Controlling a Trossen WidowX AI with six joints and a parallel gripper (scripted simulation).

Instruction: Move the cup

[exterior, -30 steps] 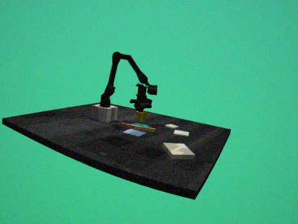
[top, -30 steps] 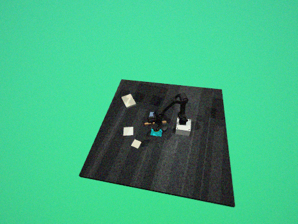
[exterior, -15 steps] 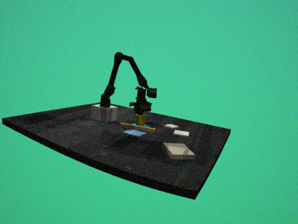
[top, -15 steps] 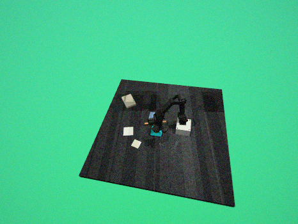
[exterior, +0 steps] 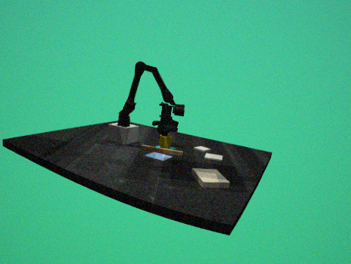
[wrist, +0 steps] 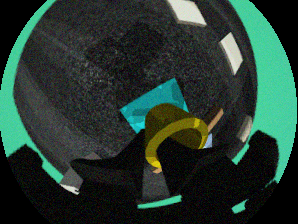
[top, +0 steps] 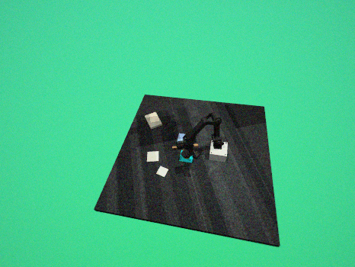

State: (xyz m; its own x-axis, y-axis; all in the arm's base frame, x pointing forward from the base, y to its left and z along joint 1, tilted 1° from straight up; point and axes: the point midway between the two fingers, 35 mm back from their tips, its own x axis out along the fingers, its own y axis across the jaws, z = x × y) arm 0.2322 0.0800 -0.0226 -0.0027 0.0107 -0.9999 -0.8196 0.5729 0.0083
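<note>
My gripper tip is now 20 mm to the left of the yellow cup and 20 mm short of it. Round my gripper tip: pale blue pad 210 mm to the right, 60 mm ahead, 50 mm below; then thin wooden bar 110 mm to the right, 40 mm below, 40 mm ahead; then teal pad 50 mm below, 20 mm to the right, 20 mm ahead.
</note>
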